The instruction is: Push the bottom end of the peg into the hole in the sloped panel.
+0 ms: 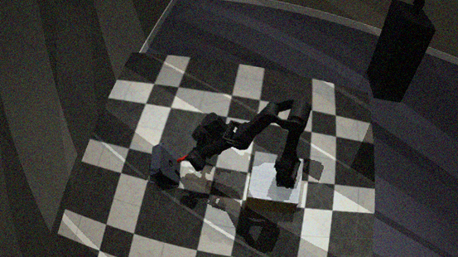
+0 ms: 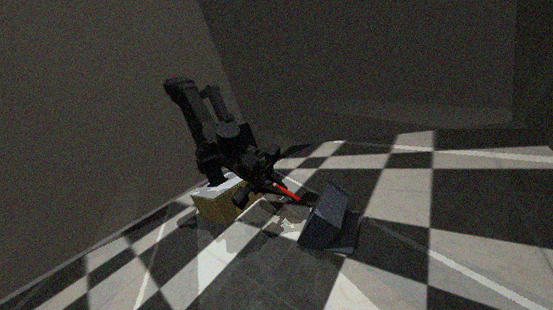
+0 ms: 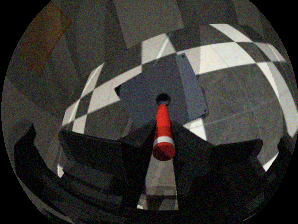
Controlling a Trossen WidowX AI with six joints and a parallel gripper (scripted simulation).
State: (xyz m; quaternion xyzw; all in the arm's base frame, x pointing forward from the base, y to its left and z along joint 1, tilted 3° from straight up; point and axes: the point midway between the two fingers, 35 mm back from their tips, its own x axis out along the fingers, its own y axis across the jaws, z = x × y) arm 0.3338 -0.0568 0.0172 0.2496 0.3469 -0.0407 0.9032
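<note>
The dark sloped panel is 8 cm ahead of my gripper tip and 7 cm below it. From my gripper tip the other things lie so: red peg: 1 cm behind, 1 cm above.
</note>
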